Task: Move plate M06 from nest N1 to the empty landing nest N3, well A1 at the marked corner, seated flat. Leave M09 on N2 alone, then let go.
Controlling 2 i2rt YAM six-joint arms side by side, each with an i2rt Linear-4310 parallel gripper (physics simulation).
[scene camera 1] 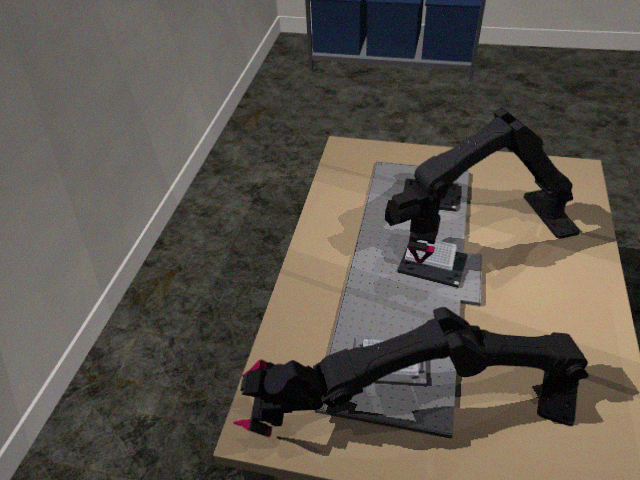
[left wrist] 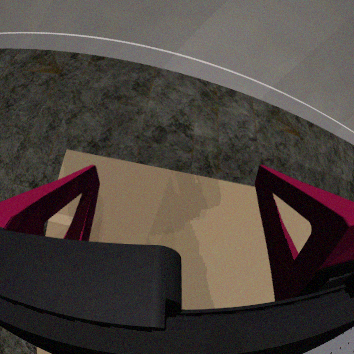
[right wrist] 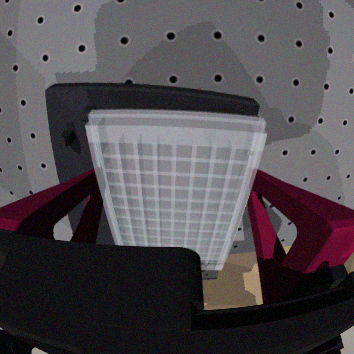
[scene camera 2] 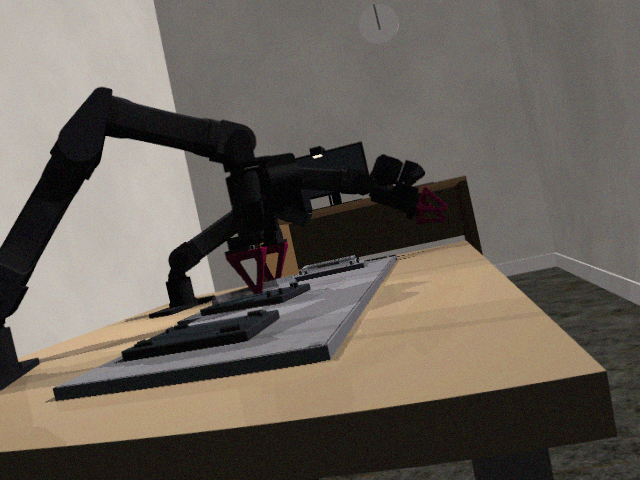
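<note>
The clear gridded plate [scene camera 1: 444, 255] [right wrist: 175, 185], apparently M06, is gripped by its sides in my right gripper [scene camera 1: 419, 259] [scene camera 2: 263, 287] [right wrist: 174, 175], which is shut on it. It lies at or just above the dark middle nest [scene camera 1: 431, 276] [scene camera 2: 289, 296] [right wrist: 65, 150], offset from it in the right wrist view; full seating cannot be told. Another dark nest [scene camera 1: 452, 201] [scene camera 2: 201, 336] stands empty. Another clear plate [scene camera 1: 374, 342], apparently M09, sits in the near nest [scene camera 1: 403, 382] [scene camera 2: 338, 269], partly hidden by my left arm. Labels are unreadable. My left gripper [scene camera 1: 239, 399] [scene camera 2: 444, 207] [left wrist: 176, 173] is open and empty, away from the plates.
A grey perforated board [scene camera 1: 392, 304] [scene camera 2: 336, 310] [right wrist: 195, 55] lies under all the nests on the wooden table [scene camera 1: 294, 289] [scene camera 2: 465, 330] [left wrist: 235, 240]. My left arm [scene camera 1: 392, 356] reaches across the near end of the board. Blue bins [scene camera 1: 392, 28] stand on a rack behind the table.
</note>
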